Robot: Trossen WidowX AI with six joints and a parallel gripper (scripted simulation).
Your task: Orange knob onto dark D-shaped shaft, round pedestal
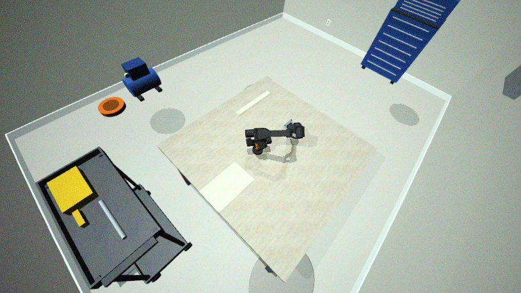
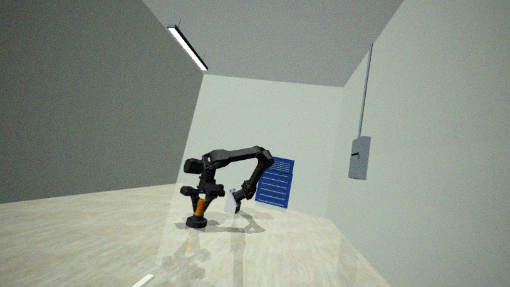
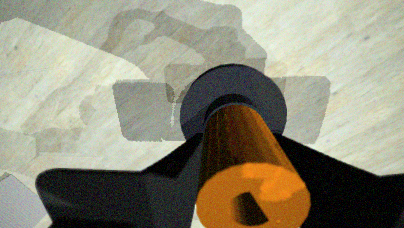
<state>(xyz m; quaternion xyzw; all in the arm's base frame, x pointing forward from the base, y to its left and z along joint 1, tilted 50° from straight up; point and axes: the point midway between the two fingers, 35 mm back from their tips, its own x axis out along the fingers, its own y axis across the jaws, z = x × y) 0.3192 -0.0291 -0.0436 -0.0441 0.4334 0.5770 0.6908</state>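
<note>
My gripper tip is now 2 cm above the pedestal. Round my gripper tip: orange knob (2 cm above).
</note>
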